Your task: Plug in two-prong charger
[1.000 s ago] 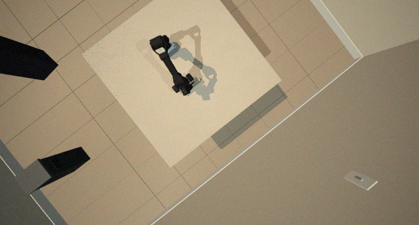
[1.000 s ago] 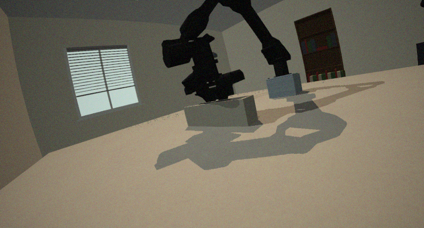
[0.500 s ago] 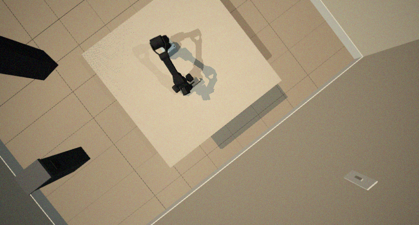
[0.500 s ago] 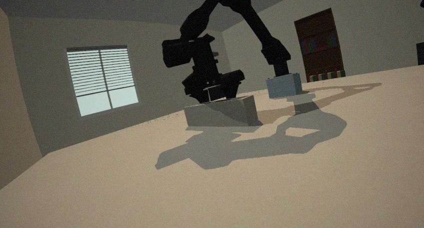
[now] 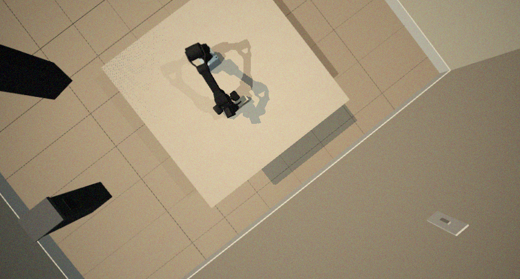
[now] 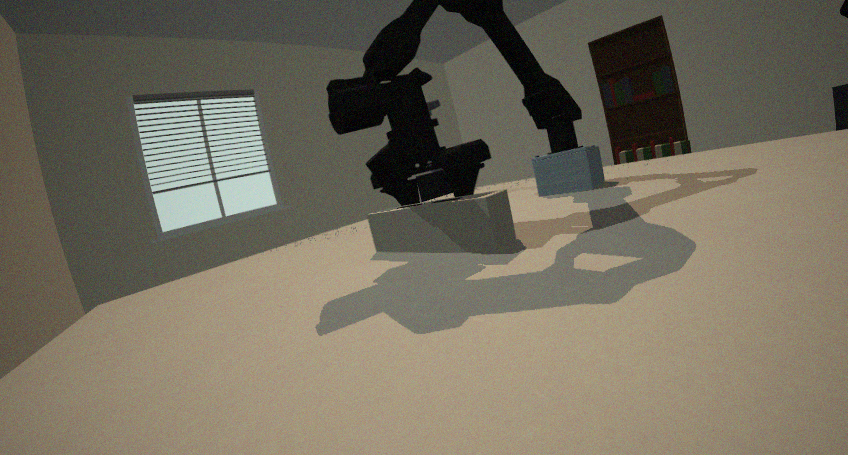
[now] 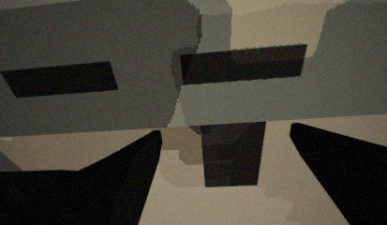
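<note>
Now: gripper tip 2 cm short of the boxy charger and 1 cm below it.
</note>
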